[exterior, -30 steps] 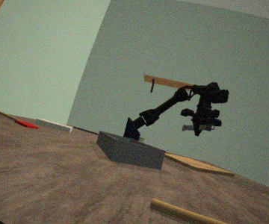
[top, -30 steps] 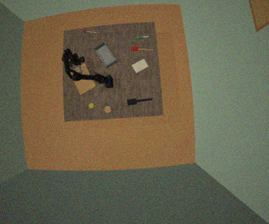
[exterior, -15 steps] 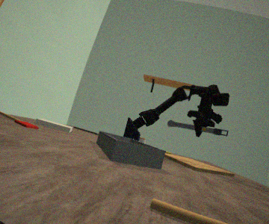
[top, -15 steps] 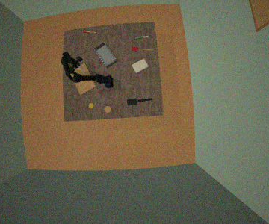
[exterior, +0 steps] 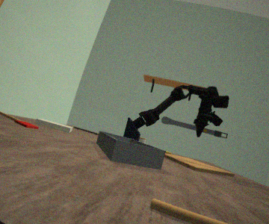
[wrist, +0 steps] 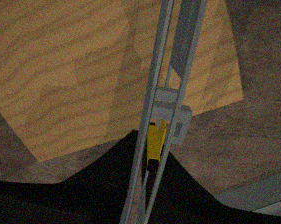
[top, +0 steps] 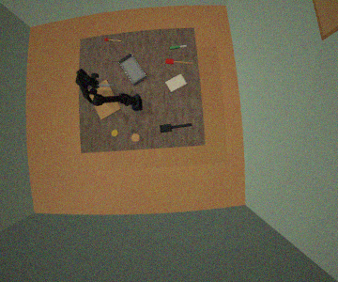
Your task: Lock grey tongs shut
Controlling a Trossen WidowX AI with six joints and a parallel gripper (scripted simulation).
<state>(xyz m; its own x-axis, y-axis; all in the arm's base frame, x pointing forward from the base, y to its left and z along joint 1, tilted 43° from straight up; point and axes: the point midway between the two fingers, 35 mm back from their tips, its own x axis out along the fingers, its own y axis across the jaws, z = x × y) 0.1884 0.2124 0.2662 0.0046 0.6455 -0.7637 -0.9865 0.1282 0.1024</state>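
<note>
My gripper tip is now 14 cm above the wooden board, 8 cm past it and 2 cm to the right of it. Round my gripper tip: grey roasting tin: 32 cm to the right, 19 cm ahead, 12 cm below; then yellow disc: 44 cm behind, 14 cm below, 7 cm to the right; then white block: 74 cm to the right, 13 cm below, 1 cm behind.
</note>
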